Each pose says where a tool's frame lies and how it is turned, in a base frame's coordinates. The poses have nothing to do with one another.
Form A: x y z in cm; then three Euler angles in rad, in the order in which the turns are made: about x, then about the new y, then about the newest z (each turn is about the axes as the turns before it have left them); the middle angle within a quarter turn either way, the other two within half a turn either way.
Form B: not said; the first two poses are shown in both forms.
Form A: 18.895, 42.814, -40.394, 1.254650, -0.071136, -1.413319
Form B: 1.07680, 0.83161, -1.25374, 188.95, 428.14, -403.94
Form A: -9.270, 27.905, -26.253, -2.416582, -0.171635, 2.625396
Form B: -0.83261, 2.78286, 1.12836, -92.70, 279.05, -262.53
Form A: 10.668, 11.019, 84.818, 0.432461, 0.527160, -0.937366
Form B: 0.14628, 0.67133, -0.78753, 106.68, 110.19, 848.18
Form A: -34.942, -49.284, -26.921, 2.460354, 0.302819, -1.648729
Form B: 1.55911, 1.87983, -0.38188, -349.42, -492.84, -269.21
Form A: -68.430, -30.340, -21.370, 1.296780, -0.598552, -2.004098
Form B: 1.37804, 0.97411, -1.99782, -684.30, -303.40, -213.70
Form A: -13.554, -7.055, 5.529, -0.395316, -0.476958, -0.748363
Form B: -0.19210, -0.58972, -0.63049, -135.54, -70.55, 55.29
